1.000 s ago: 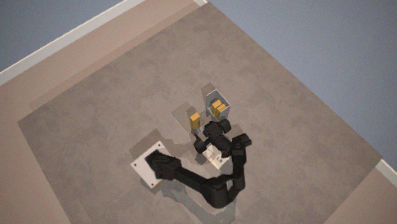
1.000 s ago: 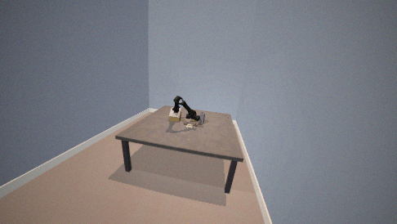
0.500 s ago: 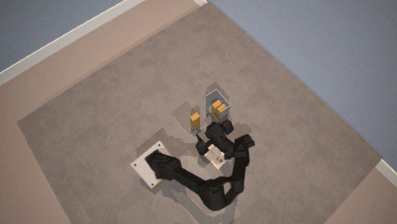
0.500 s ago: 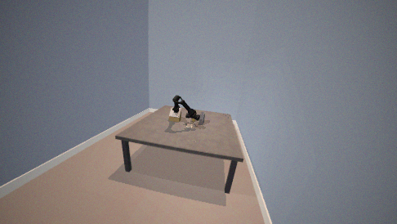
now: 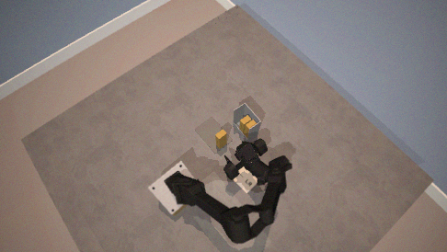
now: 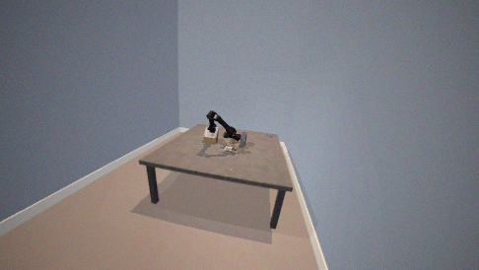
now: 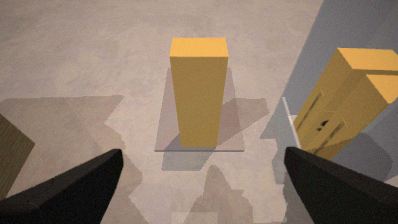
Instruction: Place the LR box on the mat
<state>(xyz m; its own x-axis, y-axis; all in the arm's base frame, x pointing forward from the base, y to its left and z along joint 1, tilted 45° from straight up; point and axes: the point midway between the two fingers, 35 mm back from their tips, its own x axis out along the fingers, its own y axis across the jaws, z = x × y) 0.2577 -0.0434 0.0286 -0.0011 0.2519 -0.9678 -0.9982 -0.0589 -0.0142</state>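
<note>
My gripper tip is now 130 mm to the right of the grey mat and 100 mm above it.
</note>
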